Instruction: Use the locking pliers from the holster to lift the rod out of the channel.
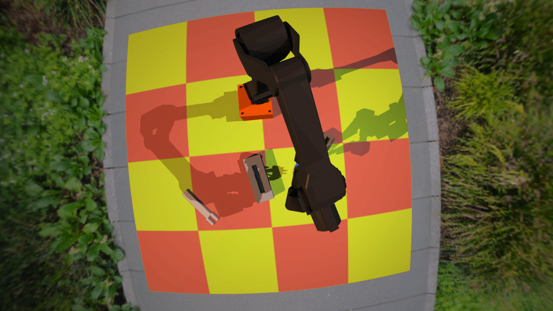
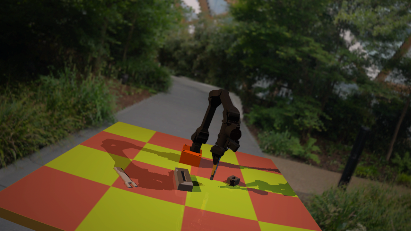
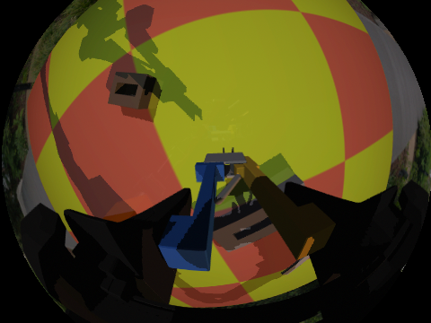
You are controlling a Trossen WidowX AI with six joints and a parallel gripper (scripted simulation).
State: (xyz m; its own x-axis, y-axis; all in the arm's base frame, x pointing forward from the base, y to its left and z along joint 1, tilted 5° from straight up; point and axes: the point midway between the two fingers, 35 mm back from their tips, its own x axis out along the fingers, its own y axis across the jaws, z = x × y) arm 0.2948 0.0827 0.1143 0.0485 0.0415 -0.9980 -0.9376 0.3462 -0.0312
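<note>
Now: the grey channel block 140 mm to the right of my gripper tip, 120 mm below it and 10 mm ahead of it. The rest, counted from my gripper tip: holster 140 mm to the left, 130 mm below, 90 mm behind; then thin grey rod 140 mm to the right, 130 mm below, 10 mm ahead; then yellow handle 20 mm ahead, 10 mm to the right.
</note>
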